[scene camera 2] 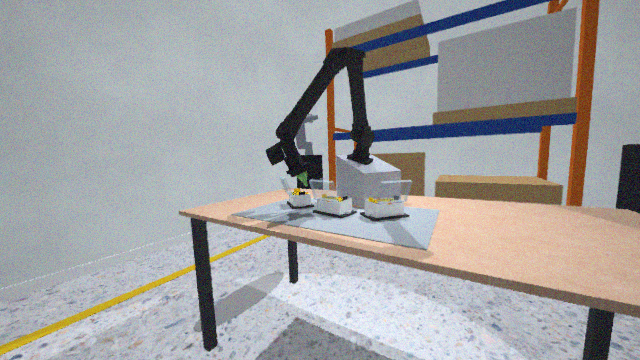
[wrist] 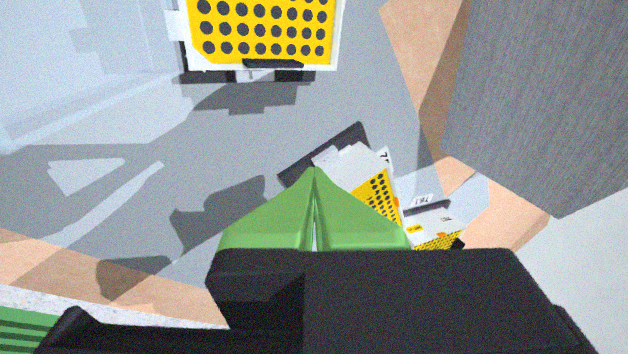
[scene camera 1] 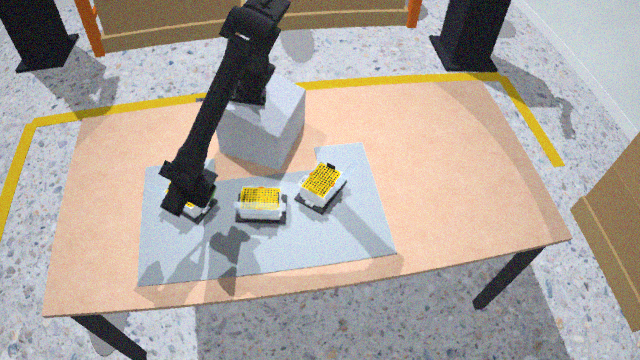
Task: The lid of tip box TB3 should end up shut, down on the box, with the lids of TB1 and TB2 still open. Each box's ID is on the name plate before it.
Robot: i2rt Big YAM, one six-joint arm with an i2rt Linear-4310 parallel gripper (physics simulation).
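Frame: origin at the arm's base, x ahead, y left, z up, level; millimetres.
Where they show: gripper, between the fingertips: (scene camera 2: 306, 186) (wrist: 314, 176) (scene camera 1: 212, 195); arm's base, origin of its link: (scene camera 2: 359, 160) (scene camera 1: 246, 93).
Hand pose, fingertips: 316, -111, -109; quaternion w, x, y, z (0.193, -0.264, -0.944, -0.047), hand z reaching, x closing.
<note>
Each offset is from my fingertips to the centre of the thing, as dx, dy, dz. "spot": to the spot under its first point. Level surfaces: height alone.
My gripper (scene camera 1: 213, 192) (scene camera 2: 306, 185) (wrist: 314, 176) is shut and empty, its green fingertips above the leftmost tip box @[-64, -87, -71] (scene camera 1: 194, 209) (scene camera 2: 300, 201) (wrist: 260, 30). In scene camera 1 the arm partly hides this box; its clear lid @[spot: +42, -92, +11] (scene camera 2: 285, 184) stands open. Its plate cannot be read; it is likely TB3. The middle box (scene camera 1: 260, 210) (scene camera 2: 332, 205) (wrist: 345, 167) has its clear lid (scene camera 2: 321, 187) open. Its label in the wrist view is partly cut off, perhaps TB2. The right box @[-75, +323, -71] (scene camera 1: 320, 186) (scene camera 2: 384, 207) (wrist: 432, 220) reads TB1; its clear lid (scene camera 2: 398, 189) is open.
The boxes stand on a blue-grey mat @[dz -104] (scene camera 1: 320, 250) (scene camera 2: 420, 235) on the wooden table @[dz -107] (scene camera 1: 450, 175) (scene camera 2: 500, 240). The grey block (scene camera 1: 260, 135) (scene camera 2: 370, 180) (wrist: 540, 100) under the arm is behind them. A shelf rack (scene camera 2: 585, 100) stands beyond the table.
</note>
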